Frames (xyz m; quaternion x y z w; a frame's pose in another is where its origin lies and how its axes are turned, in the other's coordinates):
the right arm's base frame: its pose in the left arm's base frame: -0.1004 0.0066 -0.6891 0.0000 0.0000 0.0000 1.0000
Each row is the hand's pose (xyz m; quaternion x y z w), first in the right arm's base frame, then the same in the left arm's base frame.
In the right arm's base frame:
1: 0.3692 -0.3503 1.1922 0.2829 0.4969 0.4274 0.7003
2: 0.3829 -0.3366 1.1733 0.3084 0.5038 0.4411 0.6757
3: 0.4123 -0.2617 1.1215 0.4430 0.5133 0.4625 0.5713
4: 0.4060 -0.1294 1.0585 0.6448 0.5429 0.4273 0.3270
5: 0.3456 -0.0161 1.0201 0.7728 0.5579 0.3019 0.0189
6: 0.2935 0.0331 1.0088 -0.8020 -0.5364 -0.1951 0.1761
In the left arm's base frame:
1: 0.2688 -0.3437 0.5031 0.2829 0.4969 0.4274 0.7003
2: 0.2825 -0.3300 0.4842 0.3084 0.5038 0.4411 0.6757
3: 0.3119 -0.2551 0.4324 0.4430 0.5133 0.4625 0.5713
4: 0.3056 -0.1228 0.3694 0.6448 0.5429 0.4273 0.3270
5: 0.2452 -0.0095 0.3310 0.7728 0.5579 0.3019 0.0189
6: 0.1931 0.0397 0.3197 -0.8020 -0.5364 -0.1951 0.1761

